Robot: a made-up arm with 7 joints.
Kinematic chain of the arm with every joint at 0, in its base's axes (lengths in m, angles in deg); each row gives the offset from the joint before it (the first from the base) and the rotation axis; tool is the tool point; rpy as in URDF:
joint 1: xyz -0.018 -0.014 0.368 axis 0 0.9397 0.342
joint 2: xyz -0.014 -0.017 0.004 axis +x
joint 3: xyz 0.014 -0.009 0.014 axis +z
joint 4: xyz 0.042 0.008 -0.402 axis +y
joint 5: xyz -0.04 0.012 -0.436 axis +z
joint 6: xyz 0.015 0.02 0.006 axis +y
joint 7: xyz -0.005 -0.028 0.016 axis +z
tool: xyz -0.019 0.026 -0.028 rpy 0 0 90
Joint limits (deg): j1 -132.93..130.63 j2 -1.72..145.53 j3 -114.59..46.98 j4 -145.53..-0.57 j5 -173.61..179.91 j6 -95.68..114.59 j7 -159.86..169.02
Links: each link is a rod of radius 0.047 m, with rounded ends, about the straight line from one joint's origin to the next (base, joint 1, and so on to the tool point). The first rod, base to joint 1, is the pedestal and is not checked.
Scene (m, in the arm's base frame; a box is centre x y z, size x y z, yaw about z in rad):
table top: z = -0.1
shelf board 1: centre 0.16 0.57 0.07 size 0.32 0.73 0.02 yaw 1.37
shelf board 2: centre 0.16 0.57 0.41 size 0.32 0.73 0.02 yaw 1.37
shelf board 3: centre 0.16 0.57 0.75 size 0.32 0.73 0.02 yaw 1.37
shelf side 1: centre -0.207 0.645 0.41 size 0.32 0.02 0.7 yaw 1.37
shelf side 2: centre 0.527 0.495 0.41 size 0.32 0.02 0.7 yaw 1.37
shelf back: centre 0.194 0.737 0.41 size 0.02 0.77 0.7 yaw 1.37
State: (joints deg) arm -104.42 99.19 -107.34 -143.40 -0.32 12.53 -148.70
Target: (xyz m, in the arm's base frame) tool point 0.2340 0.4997 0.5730
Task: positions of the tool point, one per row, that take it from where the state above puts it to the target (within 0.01 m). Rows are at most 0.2 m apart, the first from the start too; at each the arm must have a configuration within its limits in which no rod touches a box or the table.
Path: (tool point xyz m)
1: 0.3673 0.0593 0.3975
2: 0.3883 0.1995 0.4663
3: 0.3442 0.3542 0.5297
4: 0.2340 0.4997 0.5730

